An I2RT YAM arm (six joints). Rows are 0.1 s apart.
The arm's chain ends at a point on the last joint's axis. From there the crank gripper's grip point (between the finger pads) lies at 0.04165 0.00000 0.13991 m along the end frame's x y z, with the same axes.
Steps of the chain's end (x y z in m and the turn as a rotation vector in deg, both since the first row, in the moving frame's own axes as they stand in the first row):
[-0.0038, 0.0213, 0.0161, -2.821, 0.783, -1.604]
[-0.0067, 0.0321, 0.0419, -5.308, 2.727, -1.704]
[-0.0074, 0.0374, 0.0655, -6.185, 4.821, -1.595]
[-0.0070, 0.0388, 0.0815, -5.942, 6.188, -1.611]
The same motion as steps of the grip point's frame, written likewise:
[-0.0018, 0.0270, 0.0154, -2.821, 0.783, -1.604]
[0.0001, 0.0436, 0.0392, -5.308, 2.727, -1.704]
[0.0044, 0.0509, 0.0608, -6.185, 4.821, -1.595]
[0.0080, 0.0516, 0.0755, -5.942, 6.188, -1.611]

